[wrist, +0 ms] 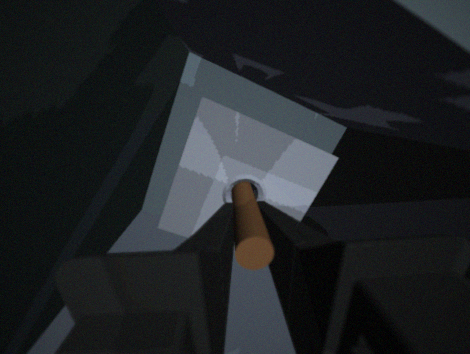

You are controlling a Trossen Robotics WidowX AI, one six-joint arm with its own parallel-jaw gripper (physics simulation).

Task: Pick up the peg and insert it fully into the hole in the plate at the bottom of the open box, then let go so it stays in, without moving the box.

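Places are measured from the arm's base along level axes (x right, y back, z down), in centimetres.
Pixels of known places: gripper, fingertip midpoint: [244, 209].
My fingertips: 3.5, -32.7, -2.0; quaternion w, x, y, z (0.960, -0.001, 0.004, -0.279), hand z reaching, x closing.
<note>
For each thing: its top centre in the pictures, then the offset to it from my fingertips, as dx, dy, dz. "*": a spot on its surface instead.
- orange-brown round peg, middle of its top: [255, 260] -0.2, -0.3, -4.4
- light grey square plate, middle of its top: [244, 196] +0.0, -0.2, +1.3
- open box, middle of its top: [270, 320] +0.0, -0.2, -6.4
- hole, surface spot: [256, 191] * +0.8, -0.6, +2.3
- paler surface, surface spot: [445, 20] * -1.3, -7.2, -6.4
An orange-brown round peg [250, 222] is held between the dark fingers of my gripper [244, 209], which is shut on it. The peg's near end faces the camera and its far end points down at the plate. The light grey square plate [235, 130] lies at the bottom of the open box [172, 120]. The hole [256, 191], with a pale ring around it, shows just behind the peg's far end. The far end overlaps the hole in the view; part of the hole is hidden by the peg, and how deep the tip sits cannot be told.
Dark box walls [320, 60] rise around the plate, at the top, left and right of the view. The gripper's fingers reach down between them. A paler surface [445, 20] shows beyond the wall at the top right corner. Much of the left side is in deep shadow.
</note>
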